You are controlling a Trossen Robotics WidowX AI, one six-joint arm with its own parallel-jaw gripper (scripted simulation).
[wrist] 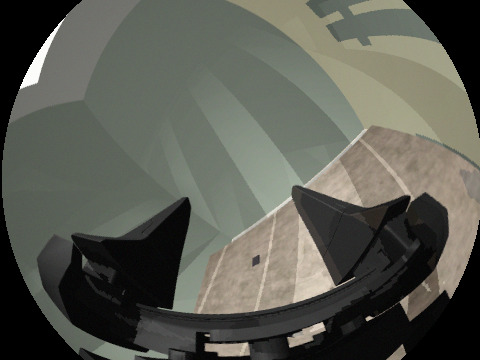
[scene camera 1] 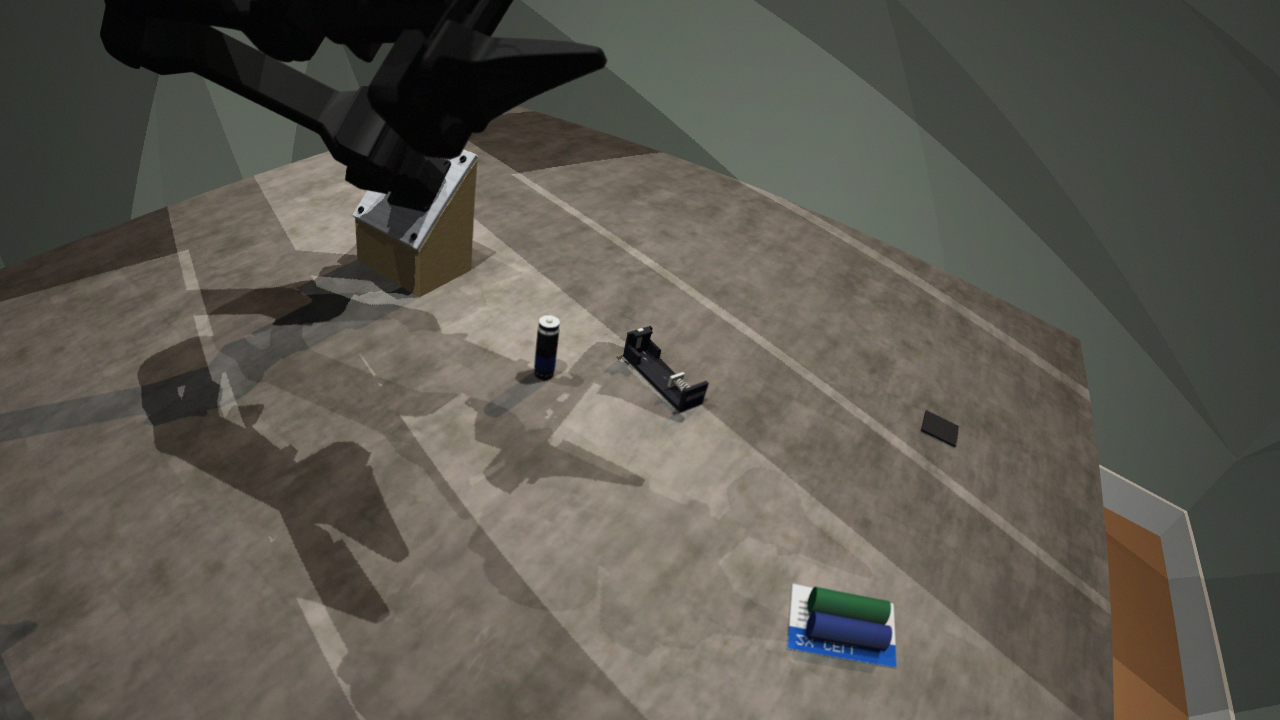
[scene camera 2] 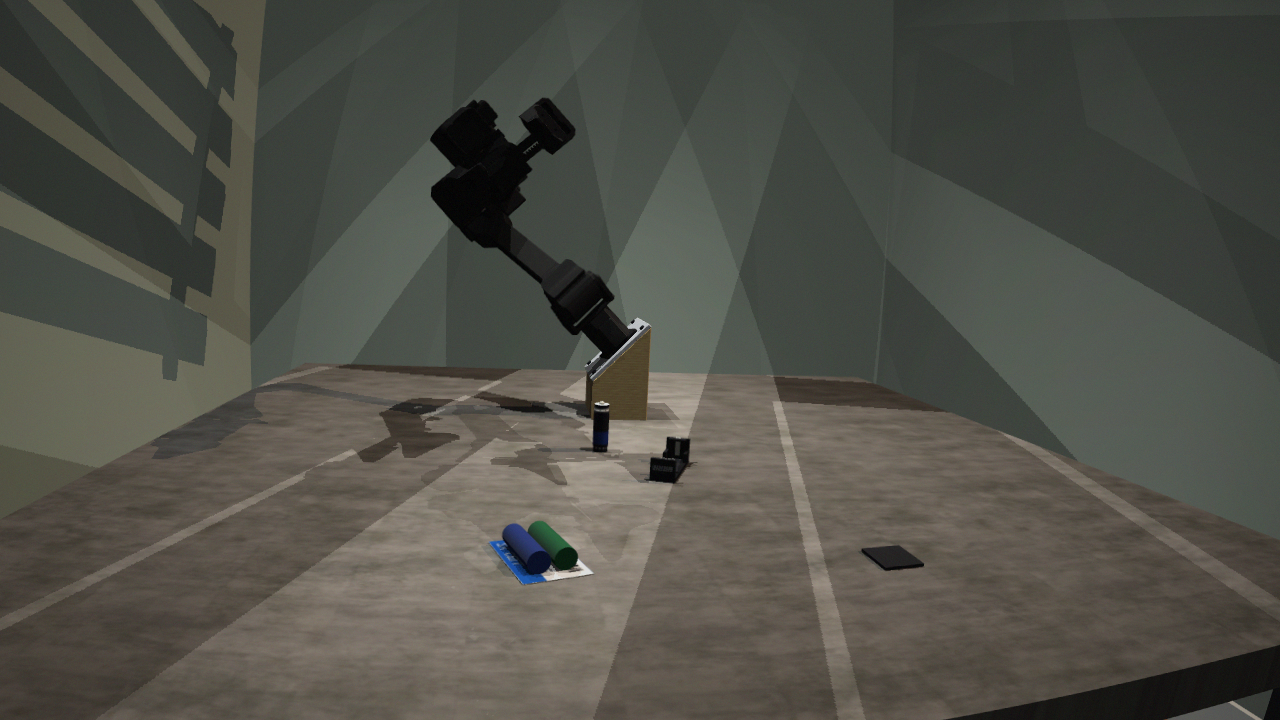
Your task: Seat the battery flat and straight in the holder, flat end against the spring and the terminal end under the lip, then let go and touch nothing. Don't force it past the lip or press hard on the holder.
Labels:
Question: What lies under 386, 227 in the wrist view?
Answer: My gripper.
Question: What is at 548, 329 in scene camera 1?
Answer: A battery.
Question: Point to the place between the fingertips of my gripper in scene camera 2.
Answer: At 511, 143

